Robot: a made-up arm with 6 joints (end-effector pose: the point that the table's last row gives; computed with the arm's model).
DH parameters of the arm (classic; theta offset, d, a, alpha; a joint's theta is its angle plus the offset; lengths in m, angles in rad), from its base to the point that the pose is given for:
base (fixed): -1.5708 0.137 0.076 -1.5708
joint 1: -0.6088 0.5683 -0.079 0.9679
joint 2: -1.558 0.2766 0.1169 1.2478
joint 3: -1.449 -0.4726 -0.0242 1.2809
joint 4: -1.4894 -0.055 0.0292 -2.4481
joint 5: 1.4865 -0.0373 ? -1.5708
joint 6: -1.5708 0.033 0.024 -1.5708
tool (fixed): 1.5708 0.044 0 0
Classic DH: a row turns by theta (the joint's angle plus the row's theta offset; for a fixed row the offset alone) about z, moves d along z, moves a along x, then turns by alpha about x.
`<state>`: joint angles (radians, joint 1 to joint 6).
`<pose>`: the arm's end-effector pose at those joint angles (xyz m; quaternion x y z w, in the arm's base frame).
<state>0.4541 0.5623 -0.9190 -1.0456 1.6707 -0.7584</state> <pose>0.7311 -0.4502 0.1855 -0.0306 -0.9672 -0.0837 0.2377</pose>
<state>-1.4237 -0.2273 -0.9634 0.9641 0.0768 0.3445</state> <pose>0.3562 0.3376 0.3816 -0.1482 -0.4292 -0.4596 0.7633</pose>
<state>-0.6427 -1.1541 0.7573 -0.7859 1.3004 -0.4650</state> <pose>0.2719 0.3239 0.2248 -0.8040 -0.5146 -0.2117 0.2097</pose>
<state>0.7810 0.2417 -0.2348 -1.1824 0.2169 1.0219</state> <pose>0.5967 -0.4595 0.2908 -0.3473 -0.0752 -0.4951 0.7929</pose>
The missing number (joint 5, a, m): 0.04
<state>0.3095 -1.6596 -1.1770 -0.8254 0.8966 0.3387</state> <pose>0.3208 0.2729 0.3234 0.5498 0.7137 0.2687 0.3408</pose>
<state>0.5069 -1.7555 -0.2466 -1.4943 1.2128 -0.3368</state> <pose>0.2843 0.2757 0.4109 -0.8921 -0.4239 -0.0106 0.1562</pose>
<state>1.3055 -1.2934 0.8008 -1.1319 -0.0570 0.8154</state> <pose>0.3543 -0.3322 0.5347 -0.3191 0.6362 -0.4578 0.5328</pose>
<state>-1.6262 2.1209 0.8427 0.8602 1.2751 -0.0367</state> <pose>1.0480 -0.2885 -0.0204 -0.9091 0.3460 -0.0528 0.2259</pose>
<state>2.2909 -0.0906 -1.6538 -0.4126 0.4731 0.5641</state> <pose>0.4077 -0.2294 -0.1729 0.3889 0.2031 -0.8890 0.1309</pose>
